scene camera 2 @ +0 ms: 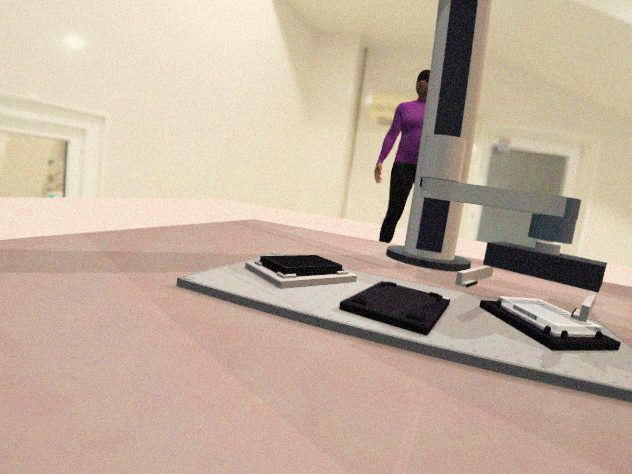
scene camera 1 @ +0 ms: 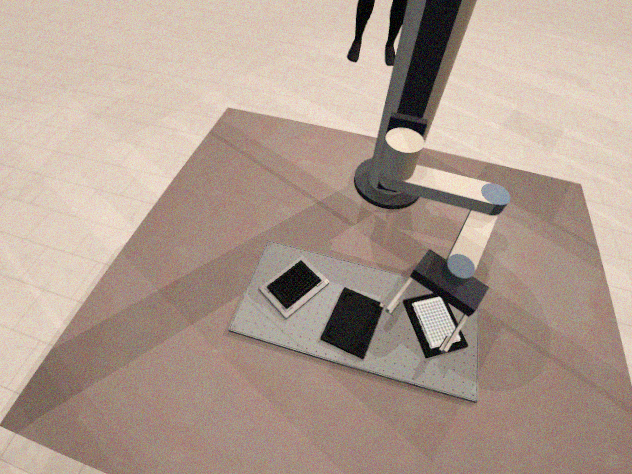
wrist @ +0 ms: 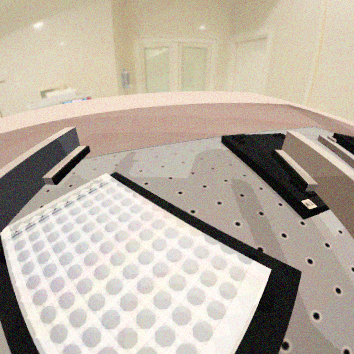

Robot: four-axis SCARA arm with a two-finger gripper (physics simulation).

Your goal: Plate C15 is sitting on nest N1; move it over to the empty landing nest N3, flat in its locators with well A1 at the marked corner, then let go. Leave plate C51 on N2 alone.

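White plate C15 (scene camera 1: pixel 433 317) (scene camera 2: pixel 543 313) (wrist: pixel 145 257) sits on black nest N1 (scene camera 1: pixel 419 326) (scene camera 2: pixel 587 342) (wrist: pixel 285 287). My gripper (scene camera 1: pixel 416 329) (scene camera 2: pixel 524 297) (wrist: pixel 179 137) is wide open and empty. One finger shows over or beside C15; the other is off towards N3. Their exact height is unclear. Black nest N3 (scene camera 1: pixel 352 322) (scene camera 2: pixel 395 306) (wrist: pixel 260 155) bears no plate, and a small pale corner label (wrist: pixel 309 203) shows in the wrist view. Black plate C51 (scene camera 1: pixel 294 282) (scene camera 2: pixel 301 264) sits on pale nest N2 (scene camera 1: pixel 288 310) (scene camera 2: pixel 306 280).
All three nests stand on a grey perforated board (scene camera 1: pixel 275 326) (scene camera 2: pixel 224 290) (wrist: pixel 200 200), with N3 between N1 and N2. The arm's column (scene camera 1: pixel 398 158) (scene camera 2: pixel 433 224) rises behind the board. A person (scene camera 2: pixel 408 137) stands behind the column.
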